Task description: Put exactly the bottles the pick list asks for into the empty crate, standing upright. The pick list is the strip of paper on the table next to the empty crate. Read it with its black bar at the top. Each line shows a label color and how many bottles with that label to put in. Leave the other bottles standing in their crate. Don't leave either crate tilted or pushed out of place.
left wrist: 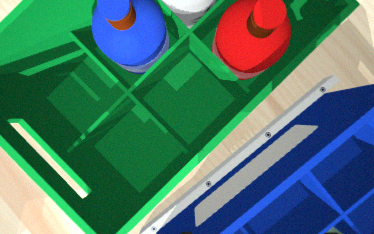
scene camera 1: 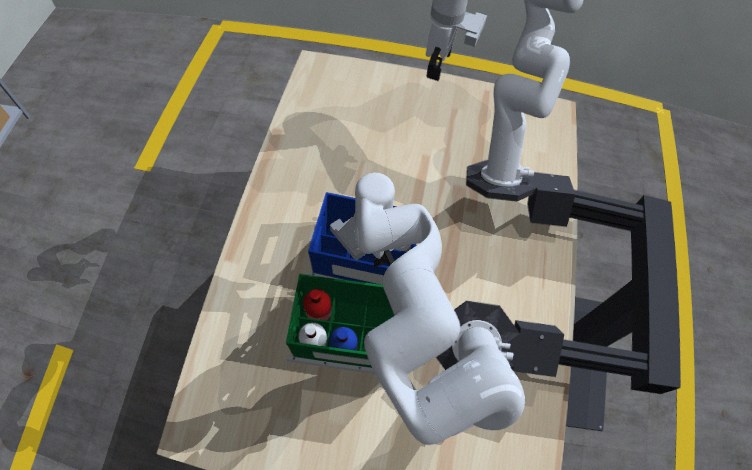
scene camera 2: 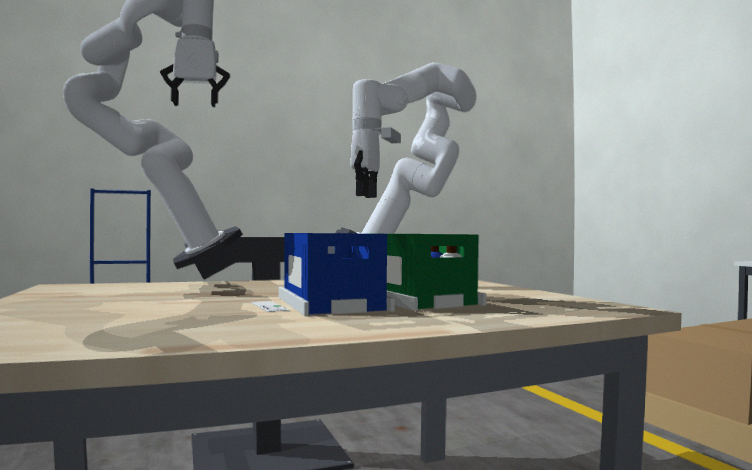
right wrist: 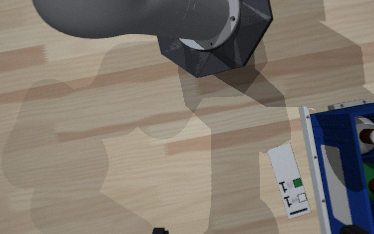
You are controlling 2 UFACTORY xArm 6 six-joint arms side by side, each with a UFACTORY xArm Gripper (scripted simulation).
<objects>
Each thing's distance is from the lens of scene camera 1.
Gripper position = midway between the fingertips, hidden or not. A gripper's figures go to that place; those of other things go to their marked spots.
my right gripper (scene camera 1: 438,66): 1.27 m
blue crate (scene camera 1: 328,257): 1.32 m
green crate (scene camera 1: 352,300): 1.40 m
red bottle (scene camera 1: 317,304): 1.31 m
</objects>
